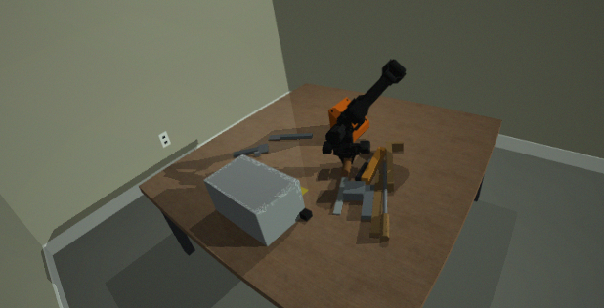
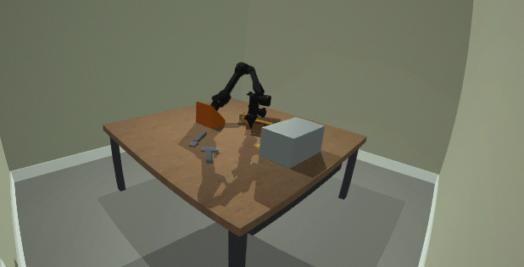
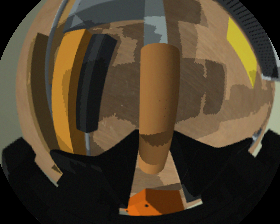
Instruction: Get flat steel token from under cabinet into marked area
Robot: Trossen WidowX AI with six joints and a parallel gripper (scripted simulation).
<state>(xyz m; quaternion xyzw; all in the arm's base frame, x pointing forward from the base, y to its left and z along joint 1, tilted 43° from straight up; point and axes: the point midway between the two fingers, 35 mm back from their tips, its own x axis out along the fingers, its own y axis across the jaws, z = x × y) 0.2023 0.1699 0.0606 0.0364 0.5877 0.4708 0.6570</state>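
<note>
Right now the orange bar is 50 mm behind my gripper tip and 90 mm to the left of it. From my gripper tip the other things lie so: grey block (120 mm ahead, 130 mm to the left, 10 mm above); wooden stick (110 mm ahead, 230 mm to the left); grey t-piece (170 mm ahead, 440 mm to the right).
</note>
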